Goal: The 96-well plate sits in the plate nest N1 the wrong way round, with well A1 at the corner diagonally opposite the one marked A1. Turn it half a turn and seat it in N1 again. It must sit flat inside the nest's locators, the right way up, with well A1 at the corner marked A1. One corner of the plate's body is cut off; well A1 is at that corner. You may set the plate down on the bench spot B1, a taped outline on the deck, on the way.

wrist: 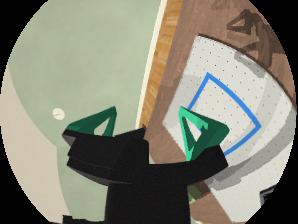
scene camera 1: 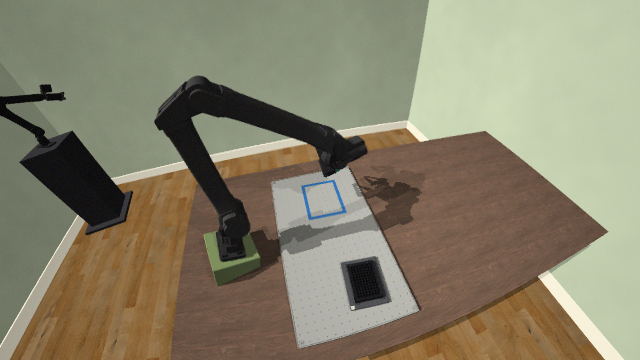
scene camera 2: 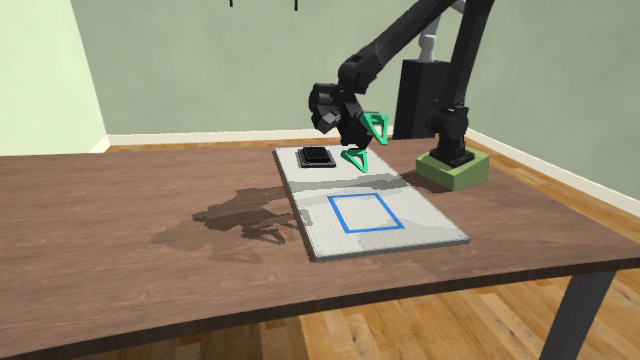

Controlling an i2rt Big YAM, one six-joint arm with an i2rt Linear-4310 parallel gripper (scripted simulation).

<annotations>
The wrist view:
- my gripper: 147, 110
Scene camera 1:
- black 96-well plate: 368, 292
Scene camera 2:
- my gripper: 374, 159
</annotations>
